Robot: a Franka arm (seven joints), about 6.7 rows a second.
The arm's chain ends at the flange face. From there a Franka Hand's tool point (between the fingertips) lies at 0.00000 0.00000 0.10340 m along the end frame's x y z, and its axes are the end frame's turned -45 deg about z.
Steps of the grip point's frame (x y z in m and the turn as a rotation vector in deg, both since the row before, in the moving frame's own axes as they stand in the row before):
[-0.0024, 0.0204, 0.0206, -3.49, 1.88, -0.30]
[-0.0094, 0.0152, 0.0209, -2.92, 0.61, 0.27]
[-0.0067, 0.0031, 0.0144, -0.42, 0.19, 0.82]
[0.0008, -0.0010, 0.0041, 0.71, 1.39, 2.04]
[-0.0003, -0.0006, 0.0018, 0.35, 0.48, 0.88]
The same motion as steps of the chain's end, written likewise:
[0.0059, 0.0141, 0.0208, -1.14, 3.80, -0.30]
[-0.0004, 0.0144, 0.0210, -1.63, 2.50, 0.27]
[-0.0033, 0.0066, 0.0144, -0.16, 0.43, 0.82]
[-0.0011, 0.0014, 0.0041, 1.48, 0.48, 2.04]
[-0.0008, 0.0008, 0.0018, 0.59, 0.09, 0.88]

